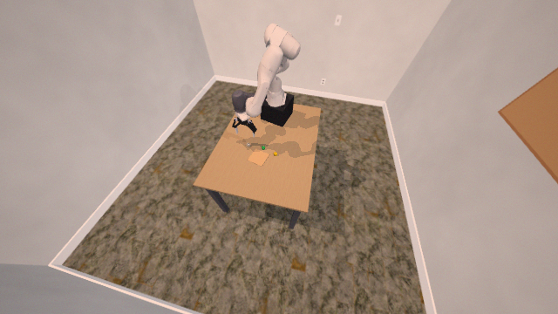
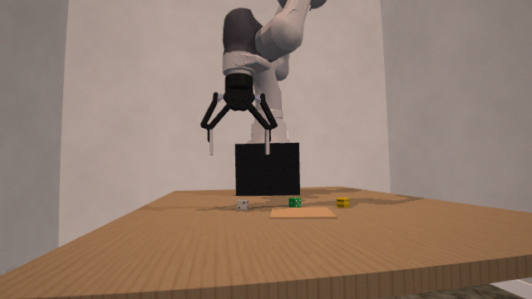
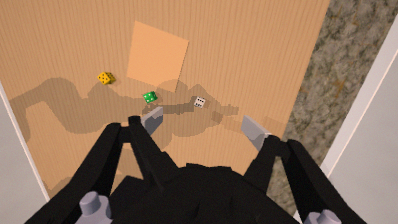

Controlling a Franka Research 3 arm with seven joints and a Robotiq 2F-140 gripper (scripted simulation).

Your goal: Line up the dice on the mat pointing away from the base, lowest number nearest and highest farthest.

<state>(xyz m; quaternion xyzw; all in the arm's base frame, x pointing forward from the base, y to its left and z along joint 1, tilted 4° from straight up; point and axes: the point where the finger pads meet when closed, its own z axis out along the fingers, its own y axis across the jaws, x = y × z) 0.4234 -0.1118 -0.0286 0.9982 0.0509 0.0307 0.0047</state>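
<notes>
Right now my hand is 10 mm to the right of the white die and 140 mm above it. Also, from my hand: tan mat (90 mm ahead, 140 mm to the left, 150 mm below); green die (10 mm behind, 150 mm to the left, 140 mm below); yellow die (10 mm ahead, 270 mm to the left, 140 mm below).
</notes>
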